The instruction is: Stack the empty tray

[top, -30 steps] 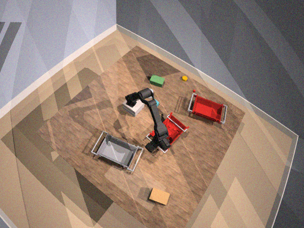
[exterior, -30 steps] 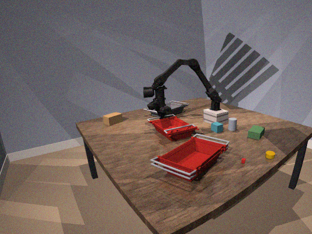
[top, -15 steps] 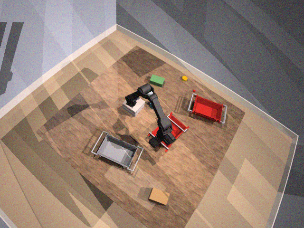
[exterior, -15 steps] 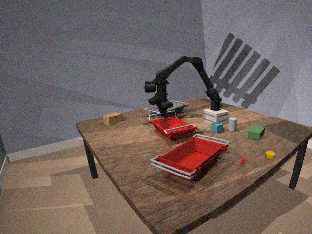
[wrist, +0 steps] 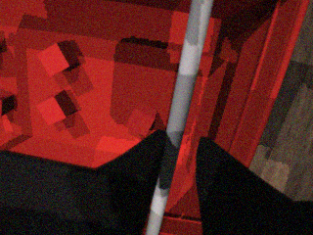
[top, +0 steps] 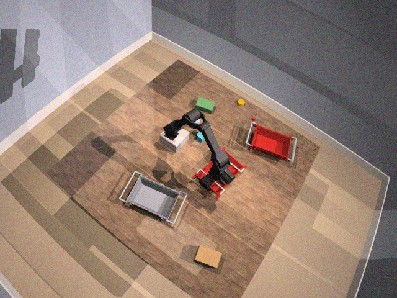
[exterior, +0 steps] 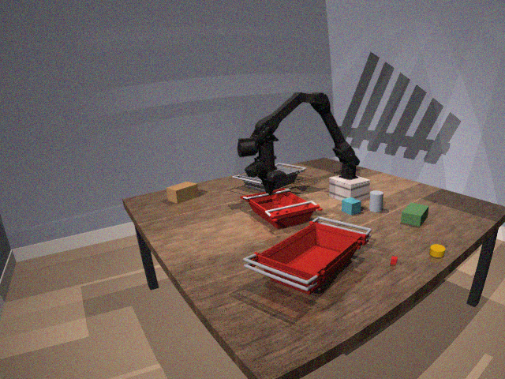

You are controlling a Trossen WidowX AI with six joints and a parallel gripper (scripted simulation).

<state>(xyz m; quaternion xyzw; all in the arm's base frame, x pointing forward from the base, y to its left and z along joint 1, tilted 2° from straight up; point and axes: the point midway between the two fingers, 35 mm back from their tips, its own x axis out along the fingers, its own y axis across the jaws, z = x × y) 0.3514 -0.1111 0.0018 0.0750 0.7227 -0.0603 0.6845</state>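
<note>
My gripper tip is 270 mm to the left of the grey tray, 220 mm past it and 20 mm above it. Also, from my gripper tip: teal cube 250 mm to the left, 210 mm behind, 40 mm below; then tan box 380 mm to the right, 200 mm ahead, 30 mm below; then grey cylinder 310 mm to the left, 290 mm behind, 30 mm below.
</note>
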